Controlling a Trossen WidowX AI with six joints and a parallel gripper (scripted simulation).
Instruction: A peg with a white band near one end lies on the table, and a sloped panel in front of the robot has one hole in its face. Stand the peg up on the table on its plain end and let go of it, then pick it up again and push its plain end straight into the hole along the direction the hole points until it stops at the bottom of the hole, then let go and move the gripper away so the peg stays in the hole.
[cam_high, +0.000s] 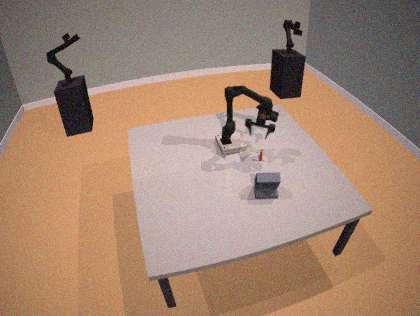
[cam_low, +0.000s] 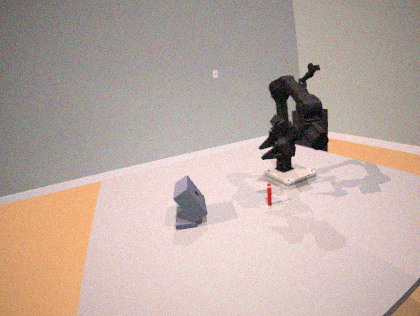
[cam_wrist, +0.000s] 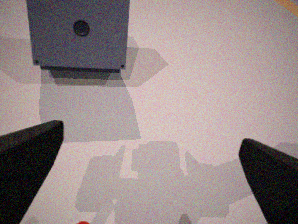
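Now: the red peg 13 cm below my gripper tip and 4 cm to the left of it. From my gripper tip the other things lie so: grey sloped panel (26 cm ahead, 11 cm below, 4 cm to the right).
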